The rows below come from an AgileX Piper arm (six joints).
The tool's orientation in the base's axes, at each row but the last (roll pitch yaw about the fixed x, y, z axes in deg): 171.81 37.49 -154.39; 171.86 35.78 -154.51; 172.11 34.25 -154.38; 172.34 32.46 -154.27; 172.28 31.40 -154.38; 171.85 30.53 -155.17; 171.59 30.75 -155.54; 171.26 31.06 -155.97; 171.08 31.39 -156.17; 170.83 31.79 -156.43
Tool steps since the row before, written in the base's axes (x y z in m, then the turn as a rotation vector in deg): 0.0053 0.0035 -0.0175 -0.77 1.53 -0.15; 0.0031 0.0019 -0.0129 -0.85 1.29 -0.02; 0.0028 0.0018 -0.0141 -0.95 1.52 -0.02; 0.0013 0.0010 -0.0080 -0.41 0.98 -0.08; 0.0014 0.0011 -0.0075 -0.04 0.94 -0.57; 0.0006 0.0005 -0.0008 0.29 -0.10 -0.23; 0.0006 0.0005 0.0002 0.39 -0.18 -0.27; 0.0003 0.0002 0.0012 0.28 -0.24 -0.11; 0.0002 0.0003 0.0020 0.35 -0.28 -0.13; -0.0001 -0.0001 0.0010 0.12 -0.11 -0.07
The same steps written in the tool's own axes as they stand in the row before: 0.0057 -0.0017 0.0177 0.12 1.68 0.34; 0.0046 -0.0014 0.0125 0.18 1.53 0.11; 0.0052 -0.0014 0.0134 0.18 1.78 0.15; 0.0029 -0.0007 0.0076 0.00 1.04 0.24; 0.0024 -0.0006 0.0073 -0.02 0.77 0.79; -0.0002 0.0000 0.0011 -0.07 -0.25 0.28; -0.0007 0.0002 0.0002 -0.10 -0.38 0.32; -0.0009 0.0002 -0.0008 -0.08 -0.36 0.12; -0.0013 0.0004 -0.0015 -0.11 -0.43 0.15; -0.0004 0.0001 -0.0009 -0.02 -0.16 0.07
